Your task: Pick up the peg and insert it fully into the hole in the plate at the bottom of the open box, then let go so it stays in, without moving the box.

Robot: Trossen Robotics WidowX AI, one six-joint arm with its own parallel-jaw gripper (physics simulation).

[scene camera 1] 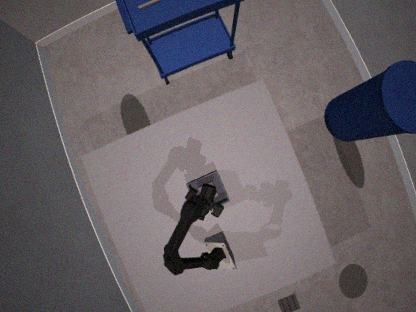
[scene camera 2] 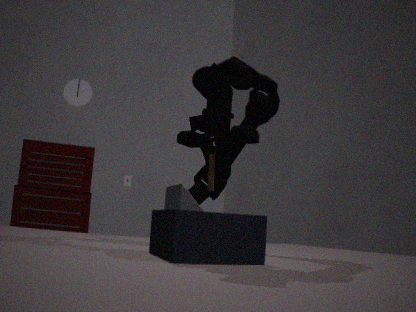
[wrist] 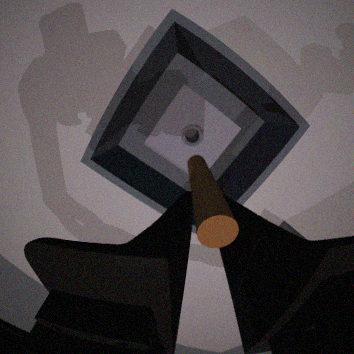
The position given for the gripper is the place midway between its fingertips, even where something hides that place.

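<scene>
Gripper [scene camera 2: 213, 174], dark box [scene camera 2: 178, 236]. Wrist view: peg [wrist: 215, 225], the box [wrist: 179, 51], the gripper [wrist: 201, 198].
</scene>
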